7 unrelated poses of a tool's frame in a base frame.
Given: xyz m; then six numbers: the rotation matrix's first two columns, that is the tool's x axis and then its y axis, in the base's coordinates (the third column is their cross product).
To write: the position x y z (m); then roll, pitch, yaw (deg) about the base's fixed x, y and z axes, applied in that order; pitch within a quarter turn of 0, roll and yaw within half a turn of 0. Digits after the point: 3 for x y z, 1 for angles.
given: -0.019 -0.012 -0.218 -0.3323 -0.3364 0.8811 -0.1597 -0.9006 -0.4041
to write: -0.019 -0.012 -0.218 -58.7 -61.8 -134.6
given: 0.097 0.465 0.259 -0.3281 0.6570 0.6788 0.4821 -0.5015 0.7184
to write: 0.097 0.465 0.259 102.0 -42.7 116.5
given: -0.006 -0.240 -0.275 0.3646 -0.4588 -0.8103 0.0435 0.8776 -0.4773
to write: -0.006 -0.240 -0.275 -54.5 54.1 -51.5
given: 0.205 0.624 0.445 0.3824 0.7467 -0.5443 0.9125 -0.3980 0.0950
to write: 0.205 0.624 0.445 173.5 33.0 62.9
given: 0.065 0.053 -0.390 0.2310 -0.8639 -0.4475 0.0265 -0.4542 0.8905
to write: 0.065 0.053 -0.390 95.3 26.6 -75.0
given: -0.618 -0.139 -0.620 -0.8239 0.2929 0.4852 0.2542 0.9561 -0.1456
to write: -0.618 -0.139 -0.620 -170.4 -29.0 160.4
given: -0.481 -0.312 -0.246 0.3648 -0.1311 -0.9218 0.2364 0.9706 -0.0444
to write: -0.481 -0.312 -0.246 -6.6 67.2 -19.8
